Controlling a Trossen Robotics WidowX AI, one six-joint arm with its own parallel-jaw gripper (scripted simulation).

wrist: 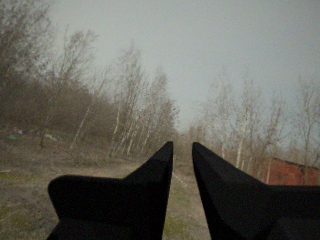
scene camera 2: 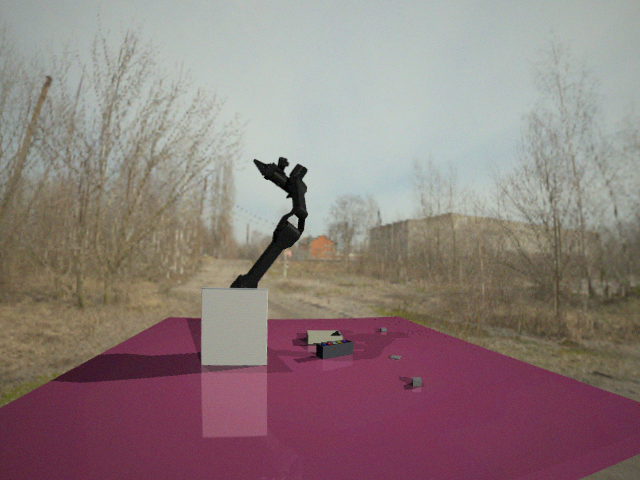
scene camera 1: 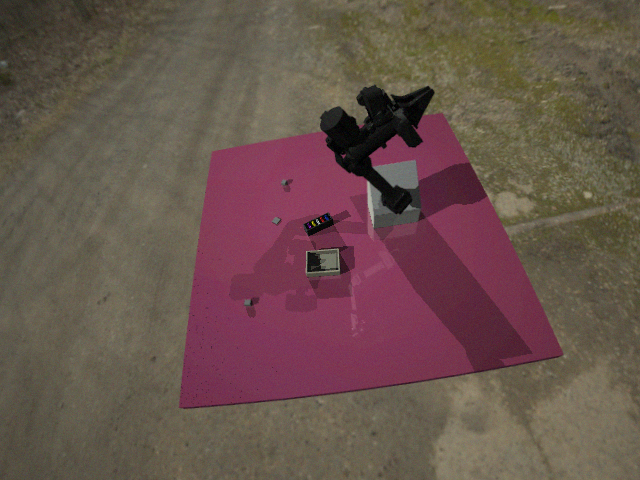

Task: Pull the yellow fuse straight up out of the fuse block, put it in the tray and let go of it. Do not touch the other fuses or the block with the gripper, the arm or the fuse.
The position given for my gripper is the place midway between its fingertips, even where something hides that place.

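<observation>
What I can see here is a grey tray (scene camera 1: 326, 262), and there's my gripper (scene camera 1: 431, 89) as well, with the wrist view showing the gripper (wrist: 182, 147) too.
</observation>
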